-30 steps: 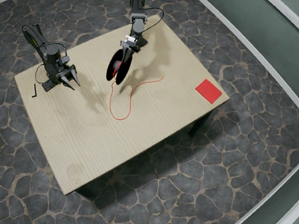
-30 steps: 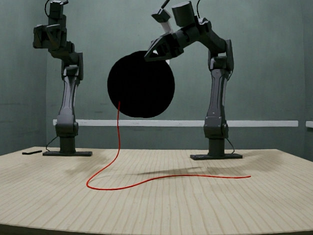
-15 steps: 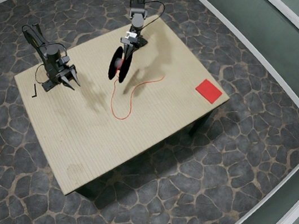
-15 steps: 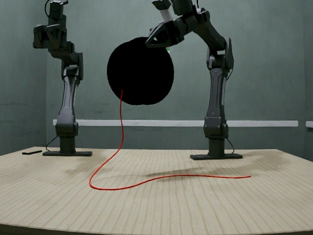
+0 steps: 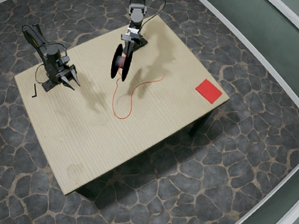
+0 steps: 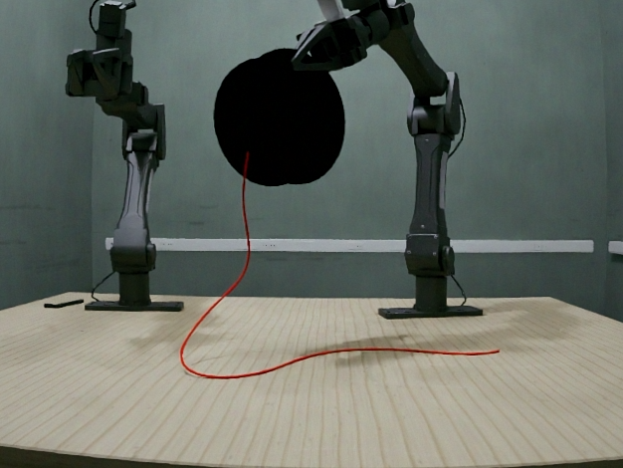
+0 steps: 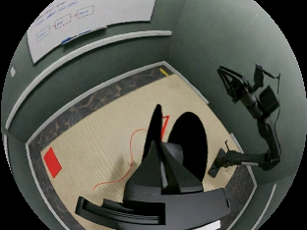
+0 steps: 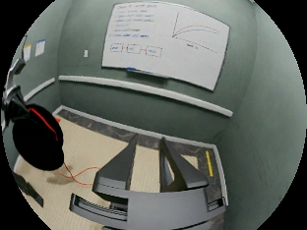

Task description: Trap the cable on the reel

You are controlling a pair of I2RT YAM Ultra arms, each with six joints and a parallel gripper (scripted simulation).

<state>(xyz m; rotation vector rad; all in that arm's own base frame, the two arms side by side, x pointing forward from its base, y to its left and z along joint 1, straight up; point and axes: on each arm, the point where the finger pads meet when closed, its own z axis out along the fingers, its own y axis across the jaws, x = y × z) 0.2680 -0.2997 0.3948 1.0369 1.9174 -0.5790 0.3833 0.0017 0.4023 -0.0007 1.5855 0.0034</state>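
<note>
The black reel lies 2 cm behind my left hand, 2 cm to the right of it and 7 cm below it. Also, from my left hand: flat red square (23 cm ahead, 49 cm to the left, 39 cm below); then small black hex key (30 cm behind, 53 cm to the right, 39 cm below).
</note>
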